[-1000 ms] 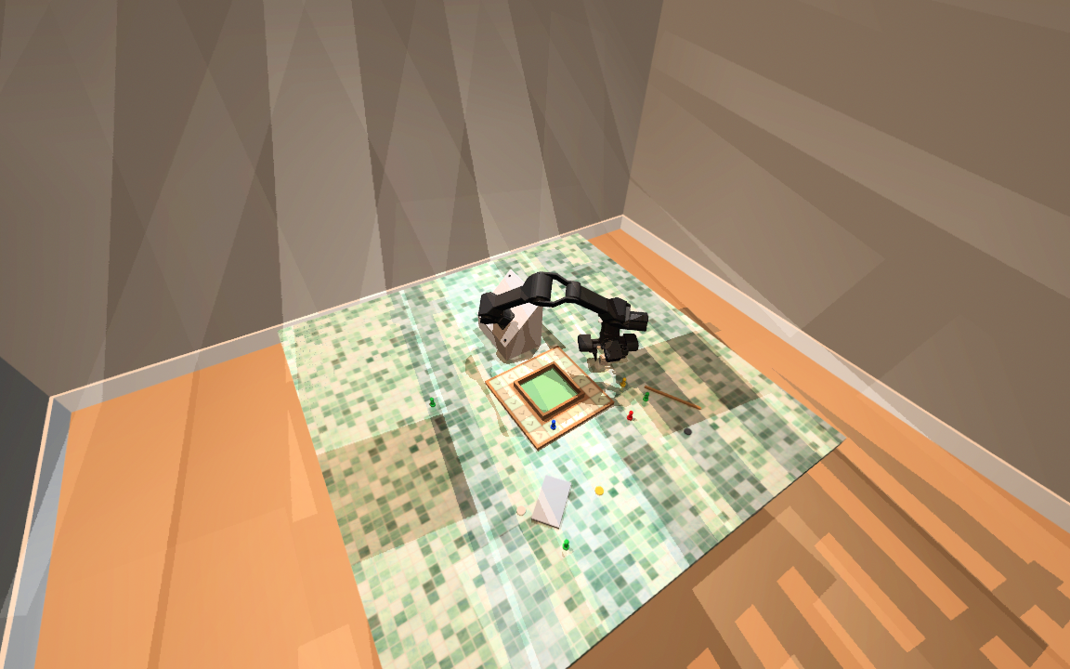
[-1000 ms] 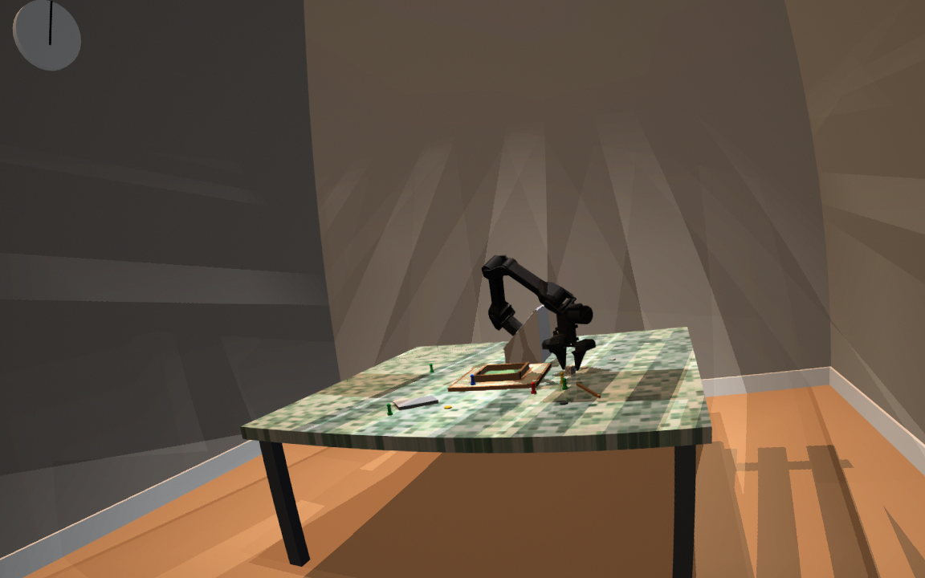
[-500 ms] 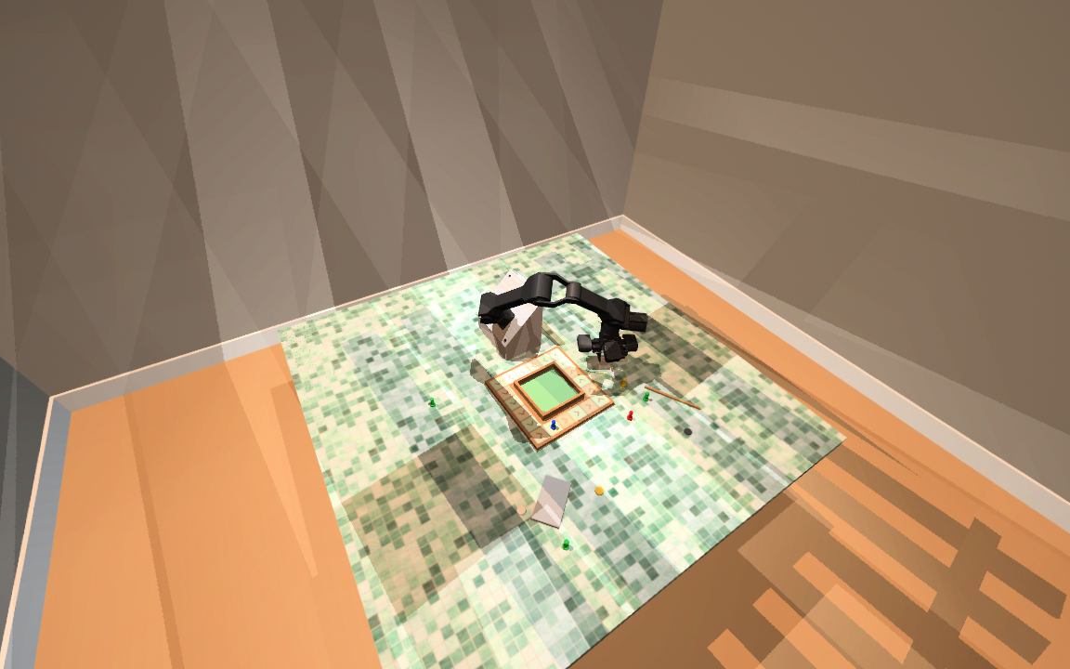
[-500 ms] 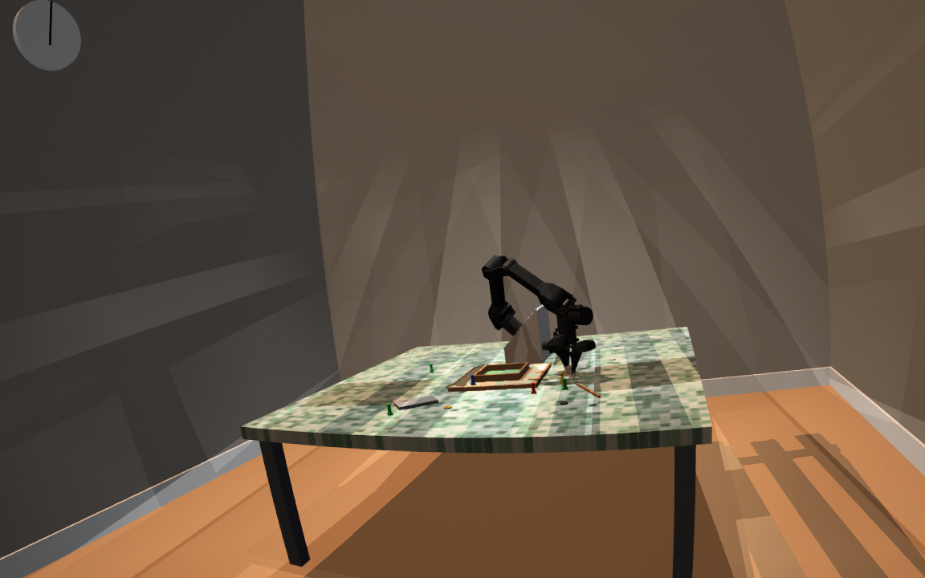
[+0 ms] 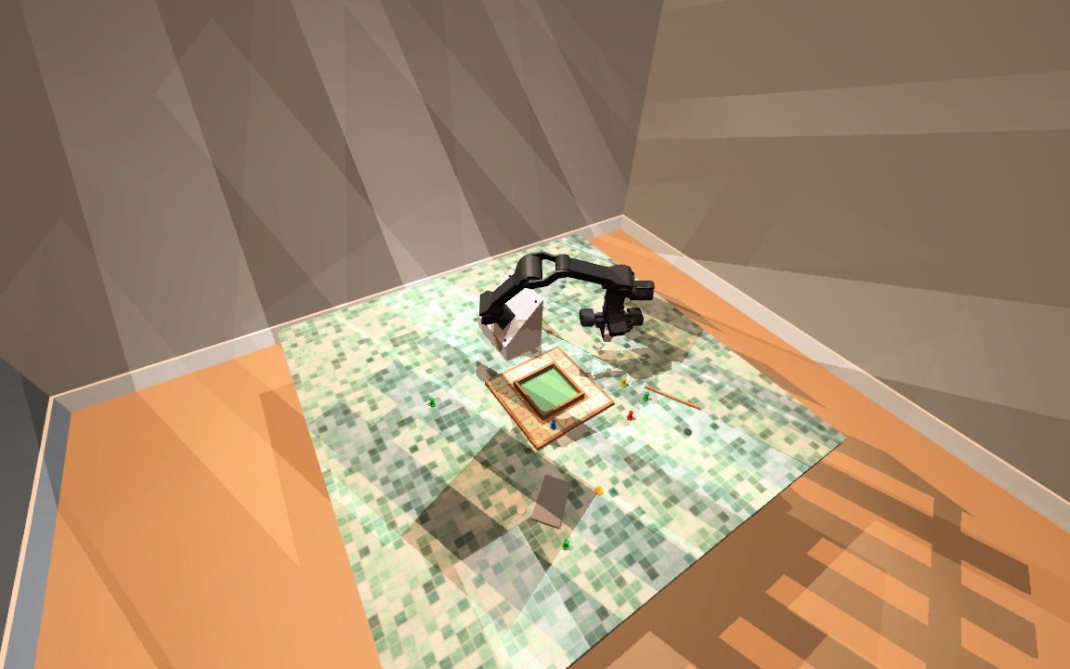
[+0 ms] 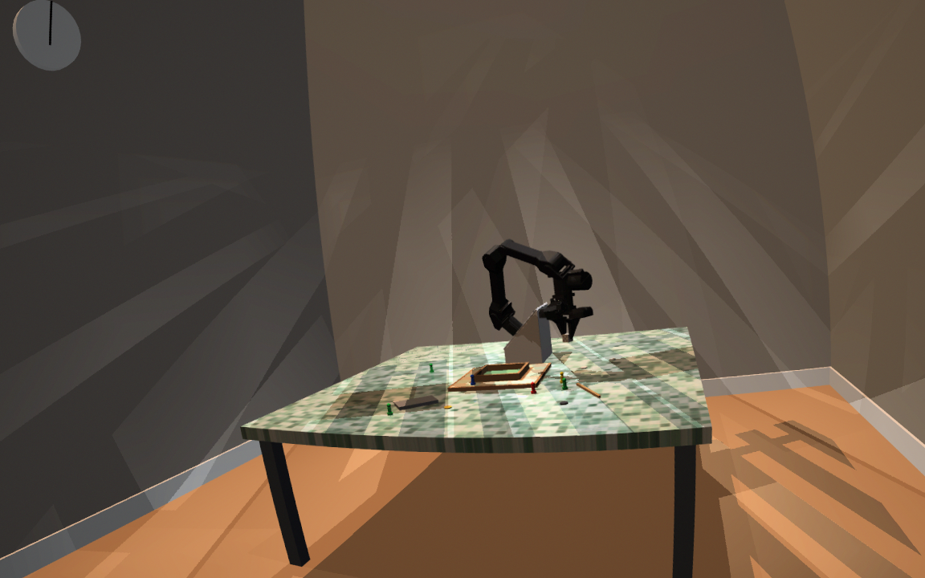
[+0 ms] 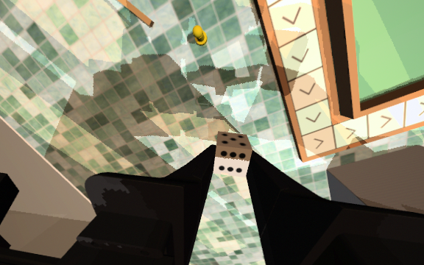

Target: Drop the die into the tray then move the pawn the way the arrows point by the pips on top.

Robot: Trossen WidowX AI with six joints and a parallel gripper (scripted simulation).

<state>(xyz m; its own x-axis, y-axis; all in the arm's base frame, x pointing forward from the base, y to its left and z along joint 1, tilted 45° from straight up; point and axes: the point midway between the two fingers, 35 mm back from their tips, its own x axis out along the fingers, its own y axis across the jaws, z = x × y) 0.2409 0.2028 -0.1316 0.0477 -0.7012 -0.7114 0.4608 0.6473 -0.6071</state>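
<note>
The blue pawn lies 290 mm to the right of my gripper tip, 140 mm ahead of it and 90 mm below it. Round my gripper tip: yellow pawn (110 mm ahead, 100 mm below); white die (right at my gripper tip); red pawn (220 mm ahead, 100 mm below, 70 mm to the right).
</note>
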